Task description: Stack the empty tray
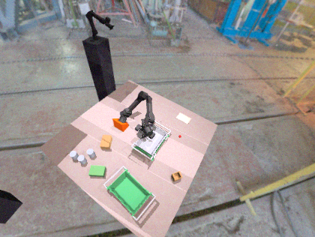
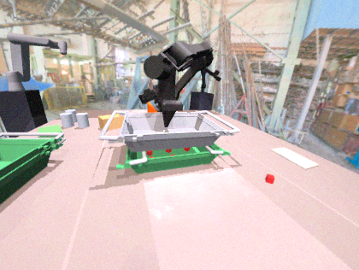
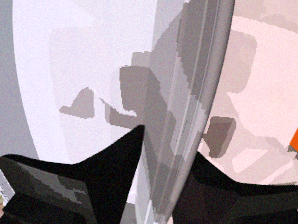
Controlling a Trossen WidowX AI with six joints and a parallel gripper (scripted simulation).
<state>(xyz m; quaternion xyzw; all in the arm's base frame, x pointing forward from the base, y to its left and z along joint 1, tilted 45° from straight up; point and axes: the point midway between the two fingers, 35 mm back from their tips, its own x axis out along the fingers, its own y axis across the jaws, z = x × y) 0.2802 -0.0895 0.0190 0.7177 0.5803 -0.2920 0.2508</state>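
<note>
Now: the grey tray 8 cm ahead of my gripper tip, 1 cm to the right of it and 3 cm above it. The rest, counted from my gripper tip: tan block: 30 cm behind, 19 cm to the right, 5 cm below; then small brown box: 40 cm ahead, 20 cm to the right, 7 cm below; then red block: 30 cm ahead, 21 cm to the left, 8 cm below.
</note>
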